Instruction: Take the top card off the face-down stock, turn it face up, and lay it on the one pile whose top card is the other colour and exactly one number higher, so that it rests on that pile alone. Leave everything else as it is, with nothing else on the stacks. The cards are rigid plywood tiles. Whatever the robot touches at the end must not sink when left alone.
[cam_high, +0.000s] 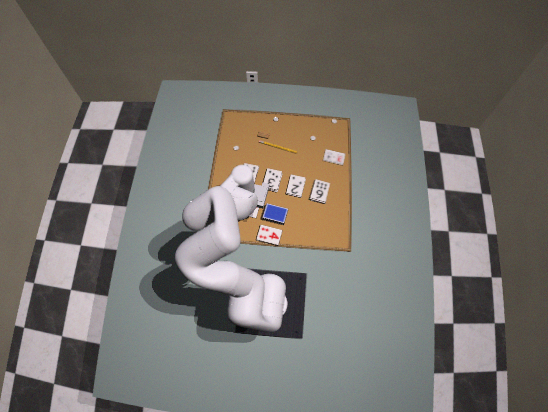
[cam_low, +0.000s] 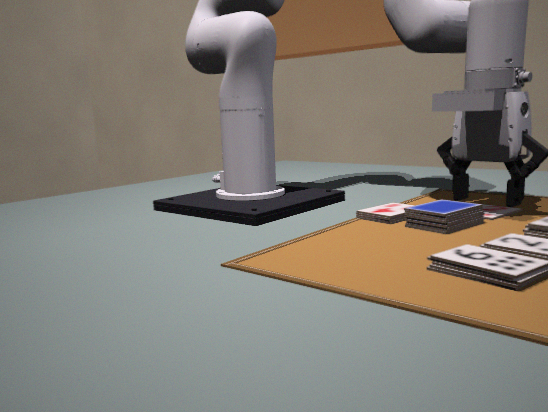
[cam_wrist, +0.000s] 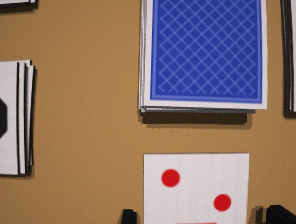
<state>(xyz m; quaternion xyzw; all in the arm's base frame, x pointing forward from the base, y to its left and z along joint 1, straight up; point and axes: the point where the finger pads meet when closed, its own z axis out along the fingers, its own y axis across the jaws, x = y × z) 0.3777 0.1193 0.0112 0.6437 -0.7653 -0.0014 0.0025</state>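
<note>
My hand is 30 mm above the red 2 card. Also, from my hand: brown mat 170 mm ahead, 130 mm to the right, 40 mm below; red 4 card 110 mm behind, 100 mm to the right, 20 mm below; black 4 card 150 mm ahead, 10 mm to the left, 10 mm below.
</note>
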